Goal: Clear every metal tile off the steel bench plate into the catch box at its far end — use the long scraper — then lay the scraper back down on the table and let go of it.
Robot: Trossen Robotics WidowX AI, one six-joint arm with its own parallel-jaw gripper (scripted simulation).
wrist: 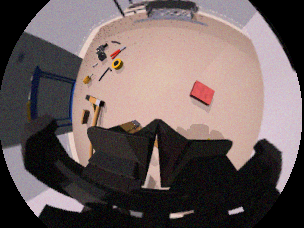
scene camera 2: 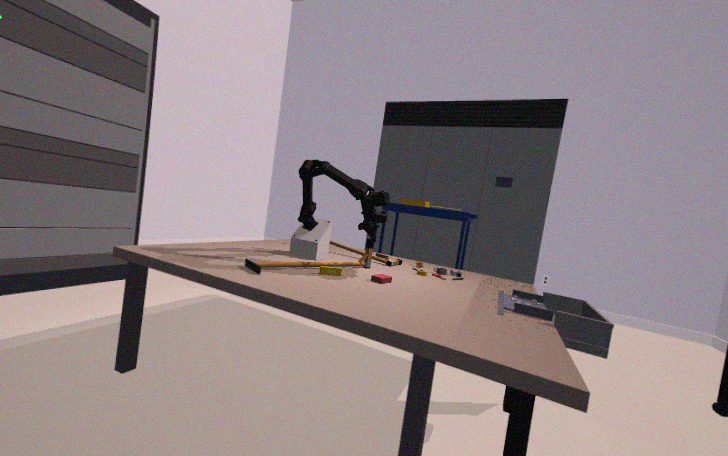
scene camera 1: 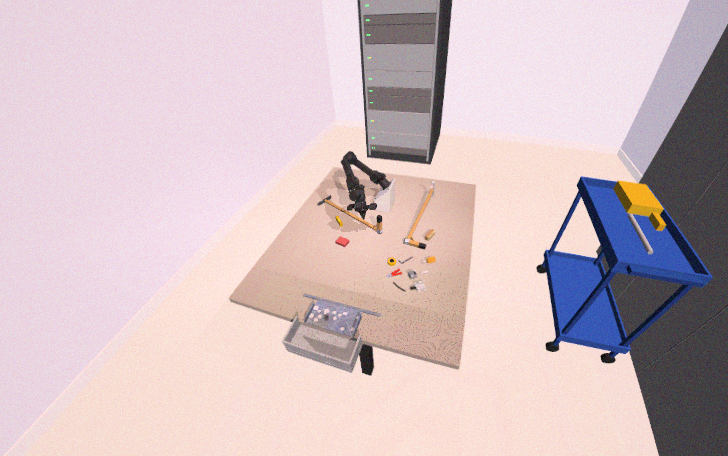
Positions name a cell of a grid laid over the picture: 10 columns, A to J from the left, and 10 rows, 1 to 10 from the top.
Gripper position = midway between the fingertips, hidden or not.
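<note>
The gripper (wrist: F6) is shut and holding nothing. There's a long orange-shafted scraper (scene camera 2: D6) in view as well.
</note>
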